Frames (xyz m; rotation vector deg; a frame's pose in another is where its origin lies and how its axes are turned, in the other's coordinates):
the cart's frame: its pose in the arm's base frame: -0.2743 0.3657 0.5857 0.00 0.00 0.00
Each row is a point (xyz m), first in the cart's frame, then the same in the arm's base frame.
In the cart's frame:
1: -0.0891 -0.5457 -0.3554
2: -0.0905 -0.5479 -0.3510
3: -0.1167 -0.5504 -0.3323
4: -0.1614 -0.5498 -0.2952
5: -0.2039 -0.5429 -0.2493
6: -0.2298 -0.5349 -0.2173
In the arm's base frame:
1: -0.3634 -0.1800 0.2303
2: -0.3648 -0.1822 0.2347
3: -0.3910 -0.1847 0.2534
4: -0.4357 -0.1841 0.2905
5: -0.4782 -0.1772 0.3364
6: -0.5041 -0.1692 0.3684

